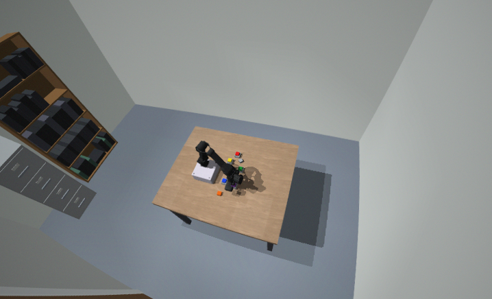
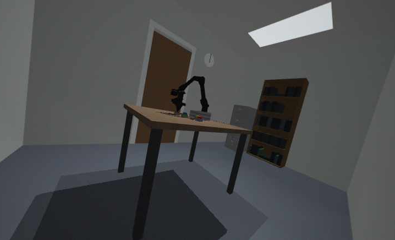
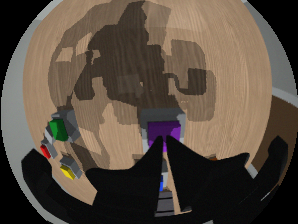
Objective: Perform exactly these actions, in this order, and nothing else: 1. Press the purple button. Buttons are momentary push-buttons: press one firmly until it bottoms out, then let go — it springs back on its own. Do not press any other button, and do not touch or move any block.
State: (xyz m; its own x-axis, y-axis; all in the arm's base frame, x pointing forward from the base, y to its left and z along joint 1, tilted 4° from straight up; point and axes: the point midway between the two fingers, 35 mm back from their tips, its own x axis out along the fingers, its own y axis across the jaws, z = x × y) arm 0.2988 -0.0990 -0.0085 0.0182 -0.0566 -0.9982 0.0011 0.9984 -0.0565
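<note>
My gripper tip is now right at the purple button. Round my gripper tip: green button 16 cm to the left; orange block 10 cm behind, 10 cm to the right, 3 cm below; yellow button 12 cm behind, 22 cm to the left.
</note>
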